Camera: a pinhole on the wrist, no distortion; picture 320 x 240 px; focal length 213.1 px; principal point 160.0 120.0 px. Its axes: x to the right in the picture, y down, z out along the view. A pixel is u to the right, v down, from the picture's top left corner.
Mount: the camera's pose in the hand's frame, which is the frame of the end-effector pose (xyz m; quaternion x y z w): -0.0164 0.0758 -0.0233 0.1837 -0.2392 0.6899 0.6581
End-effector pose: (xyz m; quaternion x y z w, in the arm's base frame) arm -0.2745 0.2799 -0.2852 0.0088 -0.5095 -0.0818 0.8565
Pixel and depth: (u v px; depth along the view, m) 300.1 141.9 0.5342
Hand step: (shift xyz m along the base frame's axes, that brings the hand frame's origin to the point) -0.5839 0.1170 0.1873
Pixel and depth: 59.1 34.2 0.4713
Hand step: -0.1953 -0.3744 0.2226
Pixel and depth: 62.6 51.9 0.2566
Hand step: -0.1061 -0.1631 0.0948
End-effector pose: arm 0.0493 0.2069 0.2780 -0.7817 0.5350 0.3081 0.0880
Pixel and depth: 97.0 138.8 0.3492
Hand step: 0.0937 0.2283 -0.1644
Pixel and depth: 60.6 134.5 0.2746
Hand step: 0.1067 0.1701 -0.1117
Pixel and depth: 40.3 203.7 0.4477
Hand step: 0.2277 0.4051 -0.1050
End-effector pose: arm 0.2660 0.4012 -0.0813 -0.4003 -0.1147 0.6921 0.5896
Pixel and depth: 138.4 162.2 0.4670
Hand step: -0.0573 0.0443 0.4138
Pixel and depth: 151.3 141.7 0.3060
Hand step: -0.0710 0.0393 0.2387
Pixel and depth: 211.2 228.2 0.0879
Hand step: -0.0705 -0.0554 0.0389
